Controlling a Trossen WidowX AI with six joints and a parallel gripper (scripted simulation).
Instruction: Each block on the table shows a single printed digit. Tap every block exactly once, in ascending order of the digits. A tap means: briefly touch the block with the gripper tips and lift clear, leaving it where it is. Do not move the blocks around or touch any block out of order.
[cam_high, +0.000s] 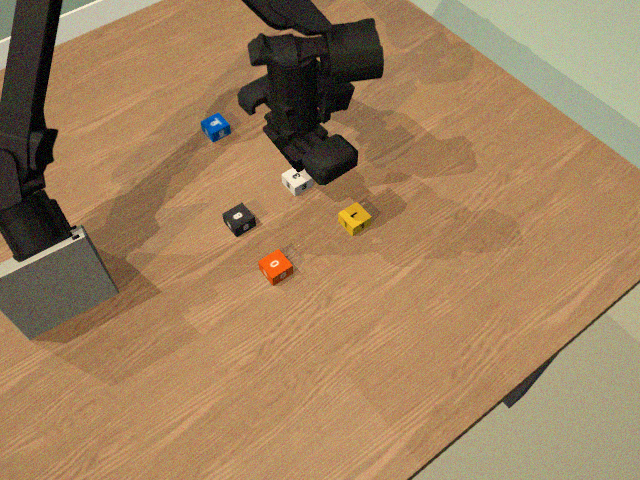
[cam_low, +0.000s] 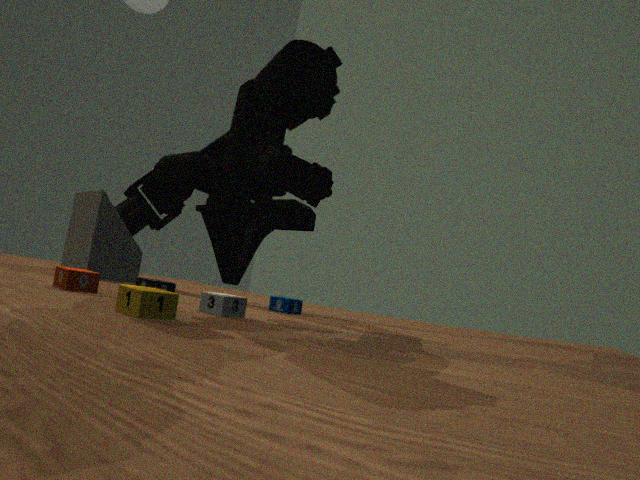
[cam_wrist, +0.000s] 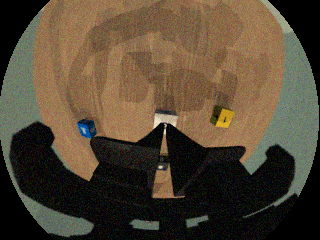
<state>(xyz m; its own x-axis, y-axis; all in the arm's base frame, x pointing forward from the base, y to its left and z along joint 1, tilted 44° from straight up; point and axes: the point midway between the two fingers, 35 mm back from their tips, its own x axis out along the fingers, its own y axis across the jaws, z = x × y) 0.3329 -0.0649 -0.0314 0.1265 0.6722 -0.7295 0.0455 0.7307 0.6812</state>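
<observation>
Now: gripper tip 2 cm above the white block marked 3. The rest, counted from my gripper tip: orange block (12 cm behind, 9 cm to the right, 2 cm below); yellow block marked 1 (1 cm ahead, 10 cm to the right, 2 cm below); black block (11 cm behind, 2 cm below).
</observation>
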